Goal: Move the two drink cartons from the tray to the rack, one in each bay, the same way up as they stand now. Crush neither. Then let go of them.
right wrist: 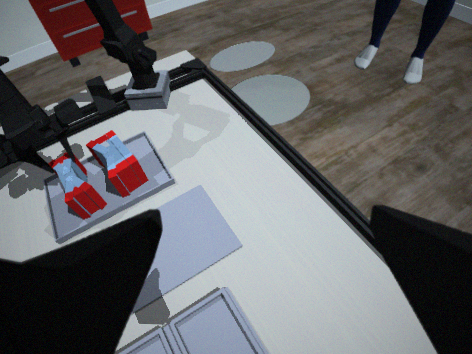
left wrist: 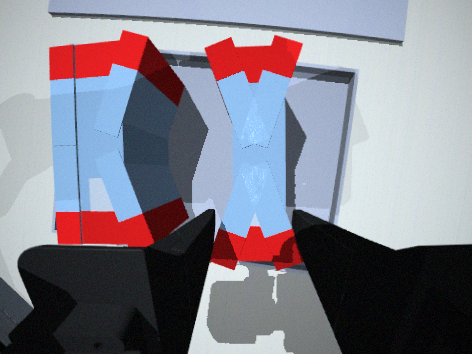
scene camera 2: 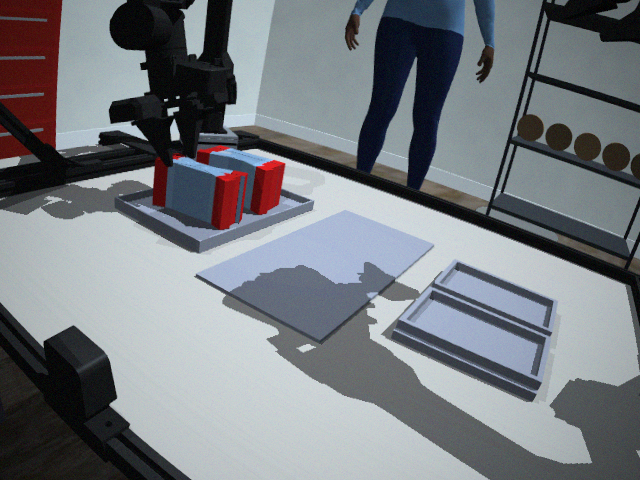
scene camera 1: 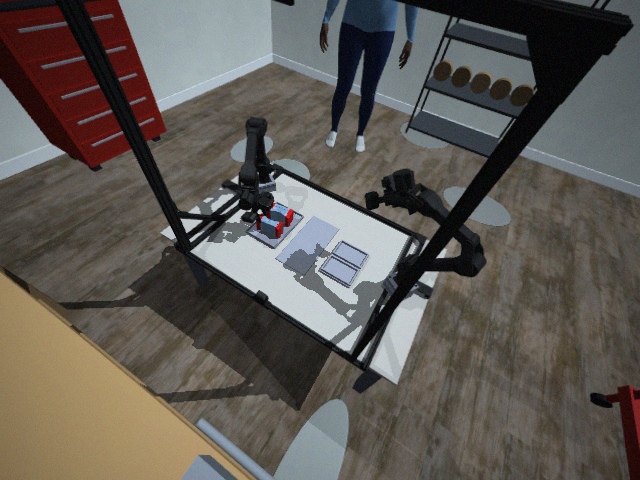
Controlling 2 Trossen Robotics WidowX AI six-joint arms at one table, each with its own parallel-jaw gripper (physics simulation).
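Places are measured from the left arm's base along level axes (x ahead, y left, z up), in metres.
Pixels of known places: left gripper, fingertip midpoint: (right wrist: 63, 165) (left wrist: 253, 216) (scene camera 2: 181, 162) (scene camera 1: 263, 219); right gripper, fingertip midpoint: (right wrist: 265, 218) (scene camera 2: 582, 27); left arm's base at its link origin: (right wrist: 146, 81) (scene camera 2: 208, 129) (scene camera 1: 264, 179).
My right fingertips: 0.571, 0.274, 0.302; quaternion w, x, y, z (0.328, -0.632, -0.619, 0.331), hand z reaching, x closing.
Ahead of a thing's pixels: the offset from my right fingertips to its top centre, as dx, dy, dz. Level surfaces: height alone.
The near carton {-0.249, -0.363, -0.284} (scene camera 1: 269, 227) (scene camera 2: 191, 190) (left wrist: 257, 150) and the far carton {-0.303, -0.287, -0.284} (scene camera 1: 281, 212) (scene camera 2: 240, 162) (right wrist: 122, 154) are blue with red ends and narrow at mid-length. Both stand side by side on the grey tray {-0.280, -0.320, -0.342} (scene camera 2: 219, 240) (left wrist: 322, 125). My left gripper (scene camera 2: 179, 159) (left wrist: 253, 216) is open, pointing down at the near carton's upper edge, one finger to each side near its left end in scene camera 2. My right gripper (right wrist: 265, 218) is open and empty, high beyond the rack. The two-bay rack {+0.067, -0.101, -0.338} (scene camera 1: 341, 271) (scene camera 2: 465, 362) is empty.
A flat grey mat {dz -0.354} (scene camera 1: 310, 237) (scene camera 2: 330, 242) (right wrist: 200, 235) lies between tray and rack. A black frame surrounds the white table, with a black block (scene camera 2: 80, 372) on its front edge. A person (scene camera 1: 364, 62) stands behind the table.
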